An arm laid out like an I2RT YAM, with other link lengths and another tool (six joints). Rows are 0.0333 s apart.
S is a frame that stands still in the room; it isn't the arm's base.
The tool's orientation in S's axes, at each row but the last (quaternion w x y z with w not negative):
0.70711, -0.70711, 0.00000, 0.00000
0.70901, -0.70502, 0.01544, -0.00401
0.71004, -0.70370, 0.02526, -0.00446
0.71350, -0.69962, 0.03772, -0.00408
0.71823, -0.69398, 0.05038, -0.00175
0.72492, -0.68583, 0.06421, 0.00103
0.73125, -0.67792, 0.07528, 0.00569
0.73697, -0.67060, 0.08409, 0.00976
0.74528, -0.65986, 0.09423, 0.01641
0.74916, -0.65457, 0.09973, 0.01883
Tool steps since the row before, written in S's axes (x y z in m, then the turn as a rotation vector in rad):
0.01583, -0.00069, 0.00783, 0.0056, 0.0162, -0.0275
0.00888, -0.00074, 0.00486, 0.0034, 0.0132, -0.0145
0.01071, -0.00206, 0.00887, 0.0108, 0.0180, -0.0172
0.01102, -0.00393, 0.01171, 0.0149, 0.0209, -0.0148
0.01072, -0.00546, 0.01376, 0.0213, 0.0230, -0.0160
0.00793, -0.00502, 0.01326, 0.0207, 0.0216, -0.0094
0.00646, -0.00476, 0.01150, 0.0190, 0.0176, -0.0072
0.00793, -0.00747, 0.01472, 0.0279, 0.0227, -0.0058
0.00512, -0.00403, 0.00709, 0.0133, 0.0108, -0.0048
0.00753, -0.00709, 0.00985, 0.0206, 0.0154, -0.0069
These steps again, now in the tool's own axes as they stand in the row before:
0.01583, -0.00783, -0.00069, 0.0056, 0.0275, 0.0162
0.00882, -0.00501, -0.00047, 0.0033, 0.0145, 0.0132
0.01052, -0.00920, -0.00153, 0.0105, 0.0170, 0.0183
0.01066, -0.01229, -0.00305, 0.0143, 0.0145, 0.0215
0.01010, -0.01464, -0.00420, 0.0206, 0.0154, 0.0240
0.00705, -0.01419, -0.00359, 0.0195, 0.0088, 0.0229
0.00548, -0.01249, -0.00326, 0.0180, 0.0065, 0.0189
0.00653, -0.01628, -0.00524, 0.0261, 0.0045, 0.0251
0.00428, -0.00823, -0.00258, 0.0128, 0.0041, 0.0117
0.00639, -0.01183, -0.00483, 0.0198, 0.0057, 0.0169

